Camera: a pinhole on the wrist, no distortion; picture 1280 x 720 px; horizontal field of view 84.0 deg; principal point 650.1 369.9 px. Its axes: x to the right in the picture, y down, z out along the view. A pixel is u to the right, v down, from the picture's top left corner.
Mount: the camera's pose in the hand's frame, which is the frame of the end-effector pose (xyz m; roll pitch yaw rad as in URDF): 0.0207 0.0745 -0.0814 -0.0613 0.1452 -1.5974
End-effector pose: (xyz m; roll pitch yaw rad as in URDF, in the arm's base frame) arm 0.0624 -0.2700 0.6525 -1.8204 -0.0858 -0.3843
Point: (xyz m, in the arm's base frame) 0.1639 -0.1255 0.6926
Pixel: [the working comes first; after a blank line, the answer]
In the camera's frame: 0.1156 0.0107 0.2596

966.4 399.1
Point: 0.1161 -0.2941 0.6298
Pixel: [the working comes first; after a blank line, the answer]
In the camera's frame: 0.0332 0.0315 0.0940

901.5 608.2
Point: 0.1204 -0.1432 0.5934
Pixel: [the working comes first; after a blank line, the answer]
In the camera's frame: 0.0179 -0.0326 0.2346

704.2 271.1
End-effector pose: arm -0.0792 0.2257 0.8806 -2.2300 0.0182 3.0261
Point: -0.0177 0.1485 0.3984
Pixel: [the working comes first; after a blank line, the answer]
In the camera's frame: -0.3225 -0.1126 0.3837

52.7 161.3
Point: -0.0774 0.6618 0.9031
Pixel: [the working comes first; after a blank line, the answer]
In the camera's frame: -0.1315 0.0409 -0.2957

behind the camera
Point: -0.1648 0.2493 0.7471
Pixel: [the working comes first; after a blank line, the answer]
In the camera's frame: -0.0614 0.0595 0.1480

355.2 655.5
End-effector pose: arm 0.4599 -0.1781 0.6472 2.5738 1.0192 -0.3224
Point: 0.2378 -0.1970 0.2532
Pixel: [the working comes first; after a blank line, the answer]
In the camera's frame: 0.1320 0.1835 0.4862

843.1 638.2
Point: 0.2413 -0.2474 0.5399
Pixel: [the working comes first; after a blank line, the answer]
In the camera's frame: 0.0273 -0.0453 0.3399

707.2 275.1
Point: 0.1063 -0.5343 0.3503
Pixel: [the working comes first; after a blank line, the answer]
In the camera's frame: -0.2098 0.0760 0.5959

399.8 460.5
